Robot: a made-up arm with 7 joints.
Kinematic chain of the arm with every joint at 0, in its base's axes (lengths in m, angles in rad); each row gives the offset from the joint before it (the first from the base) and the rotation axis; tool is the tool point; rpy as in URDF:
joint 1: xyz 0 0 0.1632 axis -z
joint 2: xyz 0 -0.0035 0.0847 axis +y
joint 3: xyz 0 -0.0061 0.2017 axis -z
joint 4: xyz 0 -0.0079 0.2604 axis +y
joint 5: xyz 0 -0.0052 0.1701 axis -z
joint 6: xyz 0 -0.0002 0.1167 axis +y
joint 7: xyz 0 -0.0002 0.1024 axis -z
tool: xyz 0 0 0 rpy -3.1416 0 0
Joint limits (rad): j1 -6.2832..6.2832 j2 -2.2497..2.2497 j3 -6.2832..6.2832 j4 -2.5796..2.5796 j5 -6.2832..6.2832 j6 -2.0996..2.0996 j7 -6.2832..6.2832
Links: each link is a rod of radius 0.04 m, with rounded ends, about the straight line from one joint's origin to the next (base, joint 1, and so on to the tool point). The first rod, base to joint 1, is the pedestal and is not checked.
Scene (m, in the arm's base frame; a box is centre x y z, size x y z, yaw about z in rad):
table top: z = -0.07
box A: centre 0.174 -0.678 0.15 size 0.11 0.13 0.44 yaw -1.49
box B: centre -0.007 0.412 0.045 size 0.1 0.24 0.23 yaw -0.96
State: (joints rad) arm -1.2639 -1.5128 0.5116 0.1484 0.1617 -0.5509 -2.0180
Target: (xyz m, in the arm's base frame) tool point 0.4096 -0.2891 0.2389
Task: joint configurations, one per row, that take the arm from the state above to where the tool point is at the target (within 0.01 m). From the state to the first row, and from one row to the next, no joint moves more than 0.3 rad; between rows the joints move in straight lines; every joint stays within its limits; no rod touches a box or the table.
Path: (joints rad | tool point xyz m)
1: -1.2588 -1.3663 0.6906 0.3997 0.2228 -0.3911 -2.0695 | -0.1623 -0.7819 0.4986
2: -1.2536 -1.2199 0.8695 0.6509 0.2839 -0.2313 -2.1211 | -0.0448 -0.7109 0.6431
3: -1.2485 -1.0734 1.0485 0.9022 0.3450 -0.0715 -2.1726 | 0.0856 -0.6145 0.7096
4: -1.3785 -1.3093 1.0662 1.1597 0.2971 -0.0733 -2.1339 | 0.2113 -0.6130 0.5649
5: -1.5085 -1.5451 1.0840 1.4171 0.2492 -0.0752 -2.0953 | 0.3203 -0.5456 0.4304
6: -1.6385 -1.7810 1.1017 1.6746 0.2012 -0.0770 -2.0566 | 0.3906 -0.4290 0.3192
7: -1.7684 -2.0169 1.1194 1.9320 0.1533 -0.0789 -2.0180 | 0.4096 -0.2891 0.2389

